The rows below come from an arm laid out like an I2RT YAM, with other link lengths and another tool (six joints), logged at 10 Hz.
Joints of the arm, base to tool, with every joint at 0 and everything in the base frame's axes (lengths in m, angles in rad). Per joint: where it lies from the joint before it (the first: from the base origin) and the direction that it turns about. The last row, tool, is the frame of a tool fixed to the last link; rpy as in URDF.
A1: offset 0 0 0.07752 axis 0 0 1
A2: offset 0.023 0.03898 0.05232 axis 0 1 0
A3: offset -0.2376 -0.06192 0 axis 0 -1 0
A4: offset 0.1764 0.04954 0.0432 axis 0 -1 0
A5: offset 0.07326 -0.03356 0.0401 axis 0 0 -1
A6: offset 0.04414 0 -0.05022 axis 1 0 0
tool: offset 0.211 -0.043 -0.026 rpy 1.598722 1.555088 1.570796
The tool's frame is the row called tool.
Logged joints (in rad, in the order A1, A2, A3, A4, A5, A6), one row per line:
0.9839 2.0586 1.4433 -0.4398 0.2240 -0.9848
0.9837 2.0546 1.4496 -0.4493 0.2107 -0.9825
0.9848 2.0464 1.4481 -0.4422 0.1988 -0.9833
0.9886 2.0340 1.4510 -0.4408 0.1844 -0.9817
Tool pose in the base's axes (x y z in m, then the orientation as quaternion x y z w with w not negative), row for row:
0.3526 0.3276 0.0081 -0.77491 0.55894 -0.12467 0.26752
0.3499 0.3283 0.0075 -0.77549 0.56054 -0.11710 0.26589
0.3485 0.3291 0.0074 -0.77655 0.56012 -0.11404 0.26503
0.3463 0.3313 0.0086 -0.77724 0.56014 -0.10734 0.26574
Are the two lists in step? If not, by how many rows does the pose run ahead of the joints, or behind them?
The pose runs 2 rows behind the joints: the pose in row i belongs to the joints in row i - 2.
